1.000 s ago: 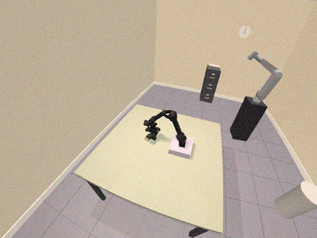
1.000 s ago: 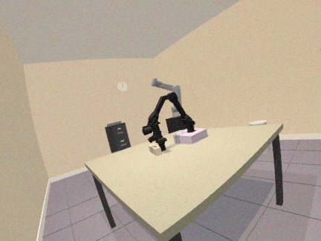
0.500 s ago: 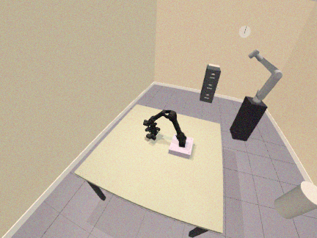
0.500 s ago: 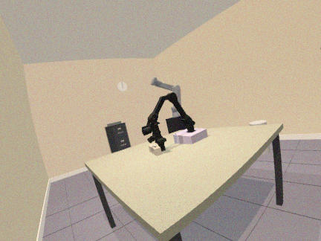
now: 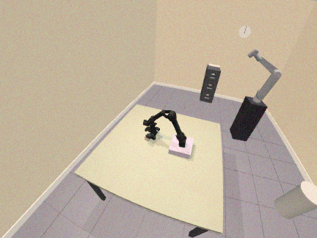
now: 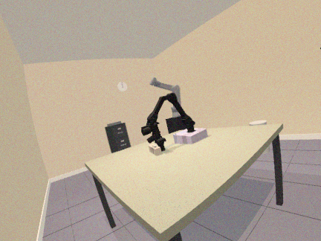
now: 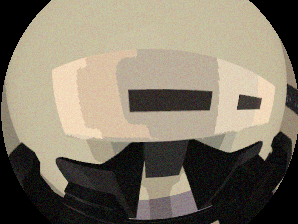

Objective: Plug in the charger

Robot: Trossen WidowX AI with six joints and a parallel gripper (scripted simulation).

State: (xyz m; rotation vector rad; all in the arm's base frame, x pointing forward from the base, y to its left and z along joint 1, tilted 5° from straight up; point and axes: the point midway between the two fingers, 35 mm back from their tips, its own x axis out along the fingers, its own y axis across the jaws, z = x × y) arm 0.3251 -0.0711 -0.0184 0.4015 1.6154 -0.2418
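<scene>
Right now my gripper tip is 20 mm short of the two-prong charger, 10 mm to the left of it and 10 mm below it.
</scene>
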